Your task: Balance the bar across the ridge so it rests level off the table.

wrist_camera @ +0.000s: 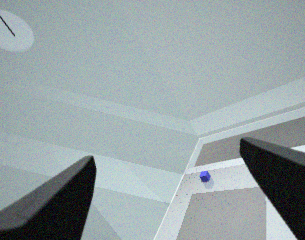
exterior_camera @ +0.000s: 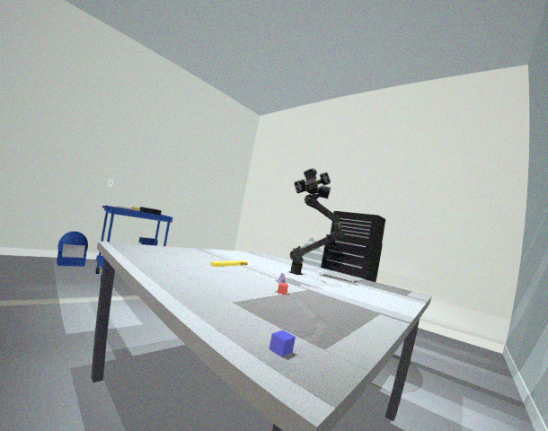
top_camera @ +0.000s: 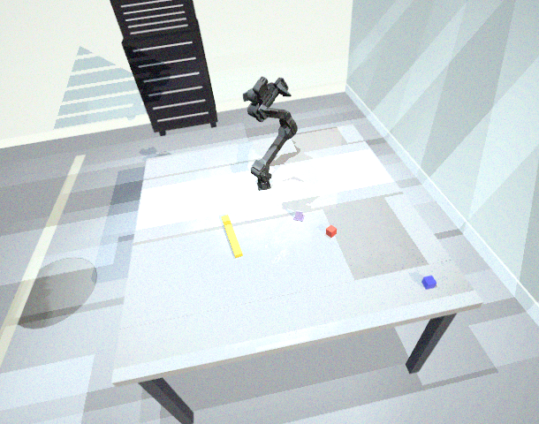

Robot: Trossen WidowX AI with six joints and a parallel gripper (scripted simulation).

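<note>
The yellow bar lies 50 cm below my gripper tip, 30 cm to the right of it and 16 cm ahead of it. Also, from my gripper tip: blue cube: 59 cm ahead, 49 cm below, 40 cm to the left; red cube: 49 cm below, 26 cm ahead, 13 cm to the left.
</note>
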